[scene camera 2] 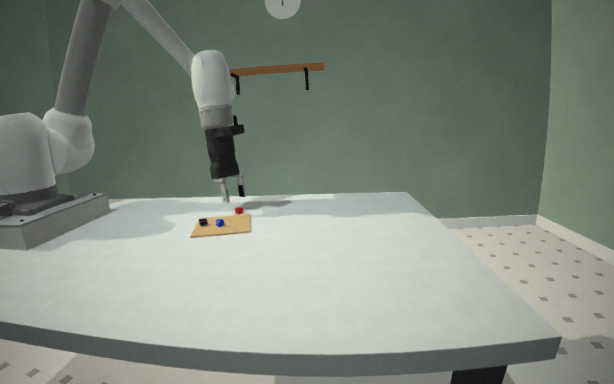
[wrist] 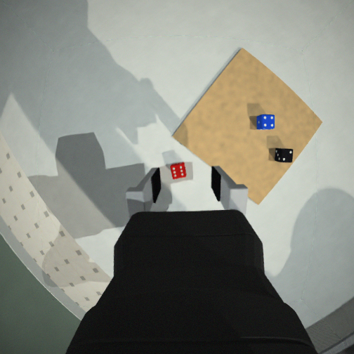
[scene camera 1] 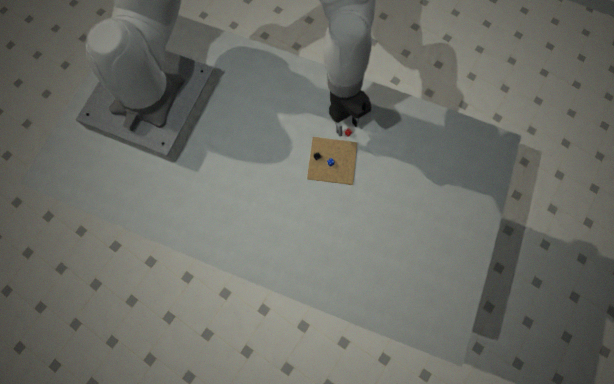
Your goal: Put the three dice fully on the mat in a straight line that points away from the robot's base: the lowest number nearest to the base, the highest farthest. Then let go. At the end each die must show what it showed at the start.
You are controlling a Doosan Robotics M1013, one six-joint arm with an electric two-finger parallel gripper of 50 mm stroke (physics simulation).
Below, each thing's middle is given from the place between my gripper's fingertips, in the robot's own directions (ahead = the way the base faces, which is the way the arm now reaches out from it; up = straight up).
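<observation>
Tan square mat (scene camera 1: 343, 153): 10 cm to the right of my hand, 2 cm behind it, 4 cm below it.
</observation>
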